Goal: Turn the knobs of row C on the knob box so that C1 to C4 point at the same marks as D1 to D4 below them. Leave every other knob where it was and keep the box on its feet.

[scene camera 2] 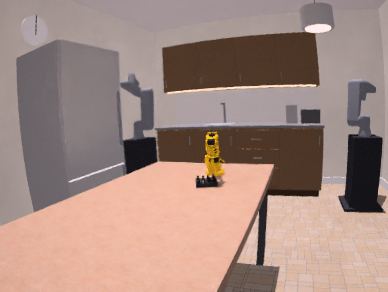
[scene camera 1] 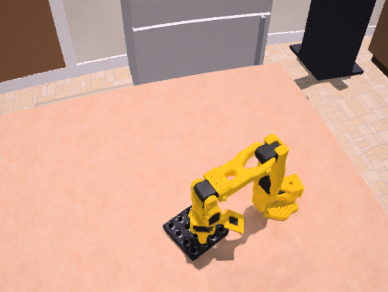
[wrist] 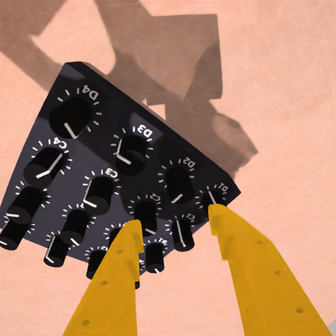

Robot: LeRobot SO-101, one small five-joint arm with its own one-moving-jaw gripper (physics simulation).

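Where they show: hand at its tool point: [scene camera 2: 211, 173] [scene camera 1: 203, 229]; arm's base at its link origin: [scene camera 2: 214, 174] [scene camera 1: 268, 203].
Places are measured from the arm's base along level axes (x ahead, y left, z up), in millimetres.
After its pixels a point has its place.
The black knob box [scene camera 1: 193, 254] {z 22, x 218, y 84 mm} [scene camera 2: 206, 184] {z 17, x 244, y 41 mm} [wrist: 102, 147] sits flat on the table. My gripper [scene camera 1: 202, 240] [wrist: 175, 214] is partly open above it, with nothing between its jaws. In the wrist view, the left jaw tip overlaps C2's lower left, and the right tip hides part of D1 [wrist: 212, 196]. C1 [wrist: 184, 236] shows in the gap; its line resembles D1's. C2 [wrist: 145, 214] has its line low right, D2 [wrist: 179, 182] low left. C3 [wrist: 101, 194] and D3 [wrist: 132, 152] look alike. C4 [wrist: 44, 167] points upper right, D4 [wrist: 71, 115] lower right.
Knobs of rows A and B stand beyond row C, partly hidden by the left jaw. The yellow arm's base [scene camera 1: 282, 200] {z 23, x -27, y 13 mm} stands on the table [scene camera 1: 100, 175] {z 0, x 390, y -201 mm} [scene camera 2: 150, 220] {z 0, x 665, y -21 mm} right of the box in scene camera 1. The arm's shadow falls beside row D.
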